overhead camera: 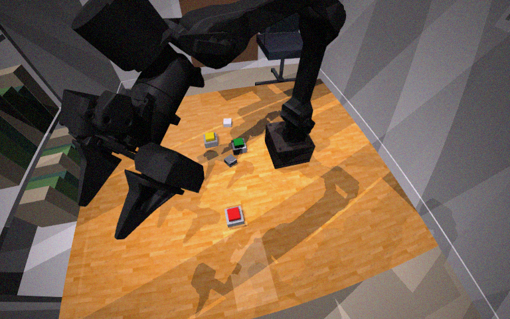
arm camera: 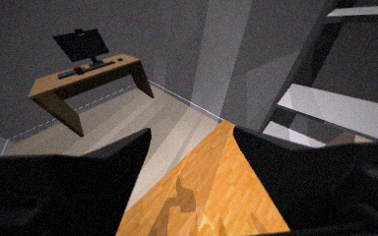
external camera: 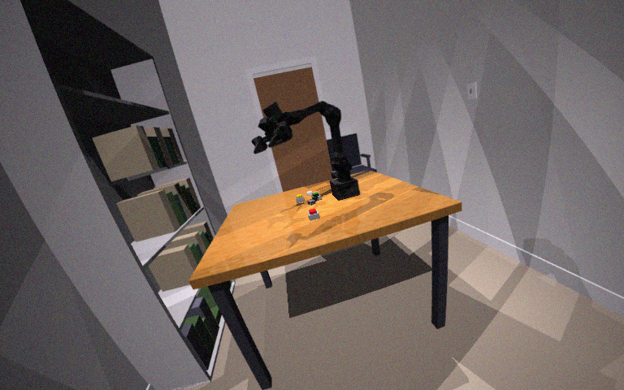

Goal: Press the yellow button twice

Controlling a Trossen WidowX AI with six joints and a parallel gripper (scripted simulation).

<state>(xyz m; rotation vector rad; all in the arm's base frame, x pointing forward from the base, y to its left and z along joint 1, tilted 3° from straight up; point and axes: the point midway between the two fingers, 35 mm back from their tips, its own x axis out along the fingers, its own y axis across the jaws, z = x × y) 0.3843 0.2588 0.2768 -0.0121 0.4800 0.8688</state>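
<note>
Right now my gripper tip is 410 mm to the left of the yellow button, 340 mm above it and 120 mm past it. Round my gripper tip: red button: 340 mm below, 150 mm behind, 100 mm to the right; then grey block: 360 mm below, 300 mm to the right, 180 mm behind; then green button: 360 mm to the right, 340 mm below, 220 mm behind.
</note>
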